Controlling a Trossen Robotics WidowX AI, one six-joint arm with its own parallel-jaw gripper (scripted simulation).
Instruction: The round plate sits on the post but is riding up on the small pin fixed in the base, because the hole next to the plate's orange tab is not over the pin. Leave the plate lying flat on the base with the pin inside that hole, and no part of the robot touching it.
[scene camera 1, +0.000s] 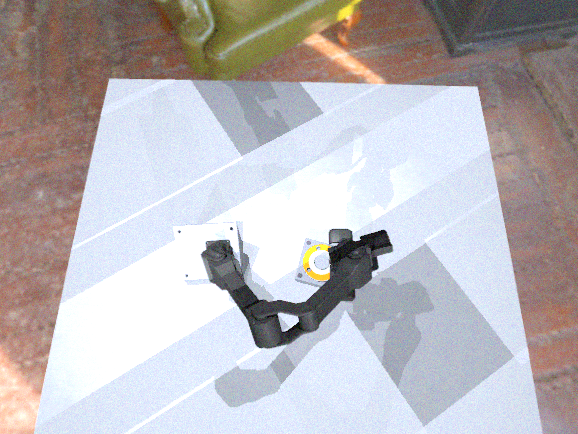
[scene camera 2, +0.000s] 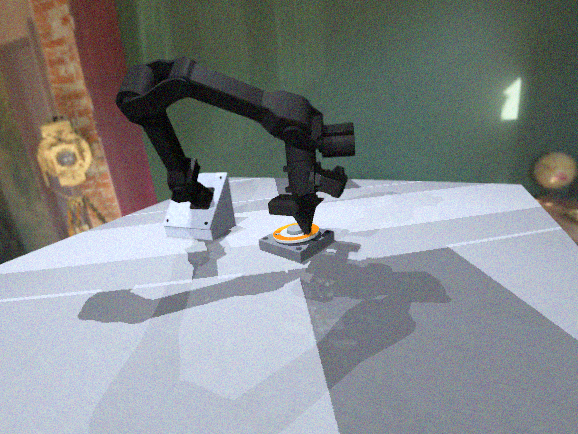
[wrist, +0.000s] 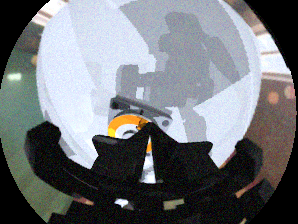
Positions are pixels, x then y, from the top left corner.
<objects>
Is my gripper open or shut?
Shut.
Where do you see my gripper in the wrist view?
150, 124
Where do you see my gripper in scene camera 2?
307, 233
</objects>
